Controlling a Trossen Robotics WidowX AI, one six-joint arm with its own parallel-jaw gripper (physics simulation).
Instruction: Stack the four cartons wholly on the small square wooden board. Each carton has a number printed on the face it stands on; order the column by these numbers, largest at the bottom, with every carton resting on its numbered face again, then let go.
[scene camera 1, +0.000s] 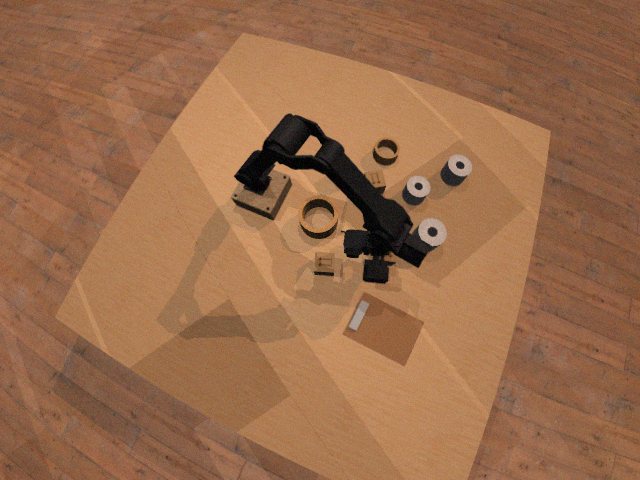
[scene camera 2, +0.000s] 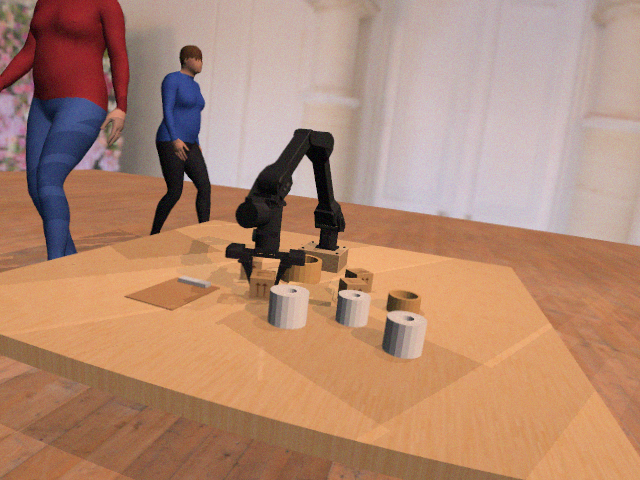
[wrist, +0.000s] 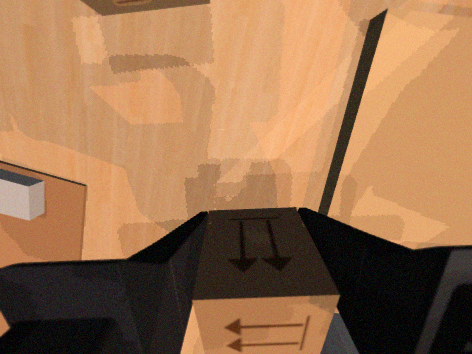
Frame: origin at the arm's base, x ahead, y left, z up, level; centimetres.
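Seen in the pictures: gripper, fingertip midpoint: (scene camera 1: 374, 254) (scene camera 2: 263, 288) (wrist: 253, 216); arm's base, origin of the base link: (scene camera 1: 257, 183) (scene camera 2: 327, 247).
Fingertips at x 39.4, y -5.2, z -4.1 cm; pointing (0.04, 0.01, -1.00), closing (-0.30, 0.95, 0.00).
Observation:
Offsets run from my fingertips to a thing's top centre.
My gripper (scene camera 1: 378, 254) (scene camera 2: 264, 281) (wrist: 253, 216) is shut on a brown carton {dx +2.6, dy +0.8, dz +4.9 cm} (scene camera 1: 391, 257) (scene camera 2: 261, 291) (wrist: 260, 255), low over the table beside the board; a gap under it cannot be told. Its arrows point up in scene camera 2. The pale square board {dx -6.5, dy +9.8, dz -0.4 cm} (scene camera 1: 352, 219) (wrist: 425, 125) shows at the right of the wrist view; the visible part bears no carton. One carton {dx -11.6, dy -8.5, dz +3.8 cm} (scene camera 1: 324, 260) (scene camera 2: 247, 269) (wrist: 150, 6) stands on the table. Another carton (scene camera 1: 375, 179) (scene camera 2: 363, 277) and a further carton {dx -8.0, dy +20.4, dz +3.8 cm} (scene camera 2: 353, 284) stand close together in scene camera 2. The printed numbers are hidden.
A clipboard {dx +10.4, dy -17.8, dz -0.4 cm} (scene camera 1: 387, 333) (scene camera 2: 168, 295) (wrist: 62, 231) lies near the gripper. A large ring {dx -18.8, dy +3.3, dz +4.3 cm} (scene camera 1: 318, 233) (scene camera 2: 311, 272) stands by the board, a small ring {dx -8.5, dy +33.1, dz +2.5 cm} (scene camera 1: 385, 159) (scene camera 2: 404, 305) farther off. Three white rolls {dx +12.3, dy +10.9, dz +5.2 cm} (scene camera 1: 424, 236) (scene camera 2: 288, 311) stand beyond the arm. Two people stand behind the table.

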